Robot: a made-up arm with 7 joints. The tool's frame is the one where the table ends. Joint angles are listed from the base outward.
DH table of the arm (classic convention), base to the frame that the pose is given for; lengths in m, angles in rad. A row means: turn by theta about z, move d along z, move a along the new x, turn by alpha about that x. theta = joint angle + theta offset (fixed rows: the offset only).
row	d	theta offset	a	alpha
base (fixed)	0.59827	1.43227	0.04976	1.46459
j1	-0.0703	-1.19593	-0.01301	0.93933
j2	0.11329	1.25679	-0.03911	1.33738
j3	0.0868	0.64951	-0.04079	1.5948
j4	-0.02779	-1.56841	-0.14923	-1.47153
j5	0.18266	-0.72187	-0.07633	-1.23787
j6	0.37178	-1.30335	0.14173	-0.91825
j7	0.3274	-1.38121	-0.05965	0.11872
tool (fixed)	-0.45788	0.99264	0	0
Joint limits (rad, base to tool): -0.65..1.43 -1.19..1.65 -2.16..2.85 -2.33..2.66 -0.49..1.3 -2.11..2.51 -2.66..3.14
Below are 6 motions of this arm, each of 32 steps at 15 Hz.
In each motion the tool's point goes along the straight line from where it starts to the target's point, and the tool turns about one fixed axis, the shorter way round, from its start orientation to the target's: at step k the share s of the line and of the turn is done. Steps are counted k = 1, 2, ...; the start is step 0. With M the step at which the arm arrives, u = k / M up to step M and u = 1 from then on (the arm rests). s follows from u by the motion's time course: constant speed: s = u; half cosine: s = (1 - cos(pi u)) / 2; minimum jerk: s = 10 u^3 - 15 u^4 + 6 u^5.
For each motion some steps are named. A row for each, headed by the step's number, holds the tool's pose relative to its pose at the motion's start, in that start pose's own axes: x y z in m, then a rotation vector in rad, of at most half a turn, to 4 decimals.
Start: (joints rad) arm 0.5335 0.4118 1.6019 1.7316 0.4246 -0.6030 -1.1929
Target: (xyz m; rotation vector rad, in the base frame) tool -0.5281 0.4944 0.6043 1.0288 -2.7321 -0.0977
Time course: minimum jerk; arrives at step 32
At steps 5, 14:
5: 0.0070 -0.0142 -0.0043 -0.0062 0.0079 -0.0416
14: 0.0907 -0.1837 -0.0559 -0.0802 0.1024 -0.5370

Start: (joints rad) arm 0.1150 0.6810 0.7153 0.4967 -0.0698 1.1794 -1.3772
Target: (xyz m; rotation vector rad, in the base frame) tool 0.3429 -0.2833 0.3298 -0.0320 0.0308 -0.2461
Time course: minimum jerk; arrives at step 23
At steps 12, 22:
12: -0.0072 -0.0009 -0.0613 -0.8087 0.1824 0.6729
22: -0.0133 -0.0017 -0.1132 -1.4944 0.3370 1.2435

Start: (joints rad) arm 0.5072 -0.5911 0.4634 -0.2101 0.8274 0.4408 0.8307
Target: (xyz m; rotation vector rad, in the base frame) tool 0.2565 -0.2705 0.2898 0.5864 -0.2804 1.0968
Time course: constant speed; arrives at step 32
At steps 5, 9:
5: 0.0173 -0.0009 0.0030 0.0150 0.0987 0.0359
9: 0.0311 -0.0016 0.0054 0.0270 0.1777 0.0647

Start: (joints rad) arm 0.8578 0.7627 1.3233 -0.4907 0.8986 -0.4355 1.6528
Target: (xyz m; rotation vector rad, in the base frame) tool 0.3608 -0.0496 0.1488 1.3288 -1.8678 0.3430
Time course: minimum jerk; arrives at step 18
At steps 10, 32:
10: 0.1564 -0.0528 -0.1585 0.4566 -0.0057 0.1360
32: 0.2593 -0.0876 -0.2628 0.7568 -0.0094 0.2255

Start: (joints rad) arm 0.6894 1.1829 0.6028 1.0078 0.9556 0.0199 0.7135
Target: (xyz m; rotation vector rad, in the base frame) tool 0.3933 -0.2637 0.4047 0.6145 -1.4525 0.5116
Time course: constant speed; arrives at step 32
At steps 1, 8, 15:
1: 0.0140 0.0160 0.0037 -0.0368 0.0289 0.0406
8: 0.1121 0.1278 0.0299 -0.2948 0.2310 0.3250
15: 0.2102 0.2396 0.0561 -0.5527 0.4331 0.6093

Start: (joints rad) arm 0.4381 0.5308 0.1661 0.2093 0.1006 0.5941 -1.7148
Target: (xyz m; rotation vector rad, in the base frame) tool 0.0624 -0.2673 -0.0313 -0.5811 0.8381 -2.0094
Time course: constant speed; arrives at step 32
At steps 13, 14, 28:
13: 0.0941 -0.1777 0.0634 -0.5135 -0.4276 -0.3074
14: 0.1013 -0.1914 0.0683 -0.5530 -0.4605 -0.3310
28: 0.2026 -0.3828 0.1366 -1.1061 -0.9210 -0.6620

